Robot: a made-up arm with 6 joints.
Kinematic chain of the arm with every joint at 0, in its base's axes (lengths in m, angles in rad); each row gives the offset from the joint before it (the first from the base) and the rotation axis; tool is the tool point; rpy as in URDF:
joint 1: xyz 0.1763 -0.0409 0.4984 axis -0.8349 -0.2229 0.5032
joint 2: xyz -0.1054 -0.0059 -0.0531 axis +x
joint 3: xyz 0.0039 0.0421 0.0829 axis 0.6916 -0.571 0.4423
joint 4: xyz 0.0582 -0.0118 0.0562 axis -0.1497 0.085 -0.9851
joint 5: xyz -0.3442 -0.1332 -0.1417 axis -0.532 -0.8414 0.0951
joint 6: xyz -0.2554 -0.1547 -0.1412 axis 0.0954 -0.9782 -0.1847
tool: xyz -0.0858 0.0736 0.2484 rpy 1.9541 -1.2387 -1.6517
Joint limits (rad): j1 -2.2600..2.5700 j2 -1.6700..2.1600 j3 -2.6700..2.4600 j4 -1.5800..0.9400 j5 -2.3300..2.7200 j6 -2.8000..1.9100
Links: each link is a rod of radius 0.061 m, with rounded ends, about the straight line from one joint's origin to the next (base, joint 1, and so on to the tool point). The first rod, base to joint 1, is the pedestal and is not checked.
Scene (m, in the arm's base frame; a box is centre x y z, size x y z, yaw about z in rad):
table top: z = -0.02
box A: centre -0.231 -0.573 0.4 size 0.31 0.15 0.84 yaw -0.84
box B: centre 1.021 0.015 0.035 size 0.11 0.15 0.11 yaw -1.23
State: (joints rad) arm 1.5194 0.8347 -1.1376 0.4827 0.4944 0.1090
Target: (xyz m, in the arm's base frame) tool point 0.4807 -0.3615 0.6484
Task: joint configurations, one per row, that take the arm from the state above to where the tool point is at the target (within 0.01 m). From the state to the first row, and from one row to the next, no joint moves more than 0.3 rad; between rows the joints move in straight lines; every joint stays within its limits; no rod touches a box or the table.
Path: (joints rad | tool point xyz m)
1: 1.6602 1.0877 -1.2148 0.3363 0.5464 0.0199 | -0.5540 -0.1408 0.7646
2: 1.8009 1.3408 -1.2921 0.1899 0.5984 -0.0691 | -0.4482 -0.1492 0.9508
3: 1.9417 1.5938 -1.3693 0.0436 0.6504 -0.1582 | -0.3009 -0.1467 1.1023
4: 2.0825 1.8468 -1.4466 -0.1028 0.7024 -0.2473 | -0.1251 -0.1356 1.2081
5: 2.0434 1.6883 -1.1692 -0.2474 0.6610 -0.3948 | -0.0509 -0.2758 1.1769
6: 2.0044 1.5298 -0.8919 -0.3919 0.6195 -0.5423 | 0.0449 -0.3951 1.1074
7: 1.9654 1.3712 -0.6146 -0.5365 0.5781 -0.6898 | 0.1593 -0.4721 1.0073
8: 1.9264 1.2127 -0.3372 -0.6810 0.5367 -0.8374 | 0.2813 -0.4928 0.8891
9: 1.8874 1.0541 -0.0599 -0.8256 0.4953 -0.9849 | 0.3945 -0.4534 0.7661
10: 1.8484 0.8956 0.2175 -0.9702 0.4539 -1.1324 | 0.4807 -0.3615 0.6484

